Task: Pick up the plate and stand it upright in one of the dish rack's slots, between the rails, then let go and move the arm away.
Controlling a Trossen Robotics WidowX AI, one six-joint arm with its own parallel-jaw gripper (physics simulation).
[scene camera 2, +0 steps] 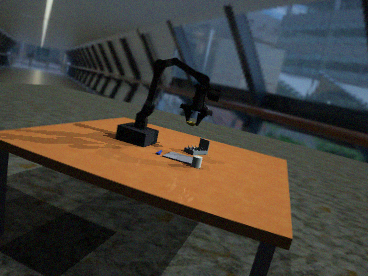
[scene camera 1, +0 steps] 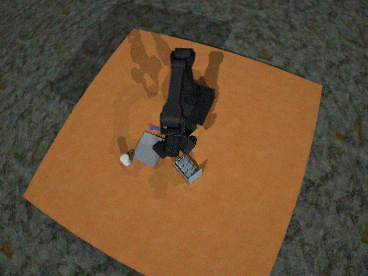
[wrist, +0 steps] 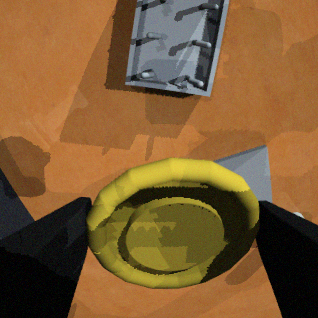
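The yellow round plate (scene camera 2: 190, 123) (wrist: 175, 237) is held between the two black fingers of my gripper (scene camera 2: 192, 121) (wrist: 174, 211), which is shut on its opposite sides. In the wrist view its round face and raised rim show, foreshortened. In scene camera 2 it hangs well above the table. In scene camera 1 the arm hides the plate. The grey dish rack (scene camera 1: 195, 176) (scene camera 2: 204, 145) (wrist: 216, 65) stands on the table, with short rails in rows and a tall panel at one end. In the wrist view the rack is at the top, beyond the plate and apart from it.
A flat grey board (scene camera 1: 147, 150) (scene camera 2: 177, 158) (wrist: 256, 172) lies beside the rack. A white cup (scene camera 1: 126, 160) (scene camera 2: 197, 161) stands at the board's far side from the rack. A small blue object (scene camera 1: 153, 128) (scene camera 2: 159, 152) lies near the board. The arm's black base (scene camera 2: 136, 134) stands on the table.
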